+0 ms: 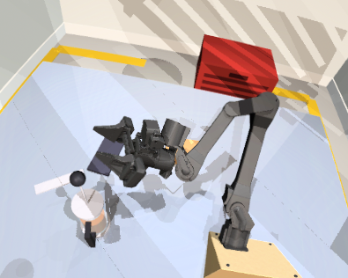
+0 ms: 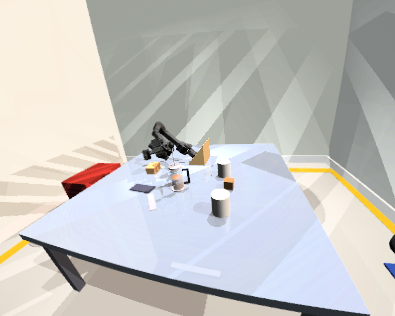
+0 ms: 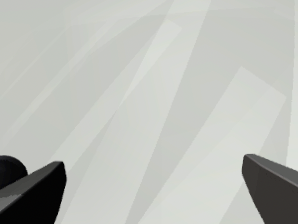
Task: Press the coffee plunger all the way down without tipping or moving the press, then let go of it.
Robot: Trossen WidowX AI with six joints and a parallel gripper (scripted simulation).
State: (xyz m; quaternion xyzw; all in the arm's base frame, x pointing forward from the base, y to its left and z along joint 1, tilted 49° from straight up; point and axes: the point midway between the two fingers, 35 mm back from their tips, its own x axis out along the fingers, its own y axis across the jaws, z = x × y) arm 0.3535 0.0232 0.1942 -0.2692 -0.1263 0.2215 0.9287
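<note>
My gripper tip is 12 cm to the right of the coffee press and 12 cm above it.
</note>
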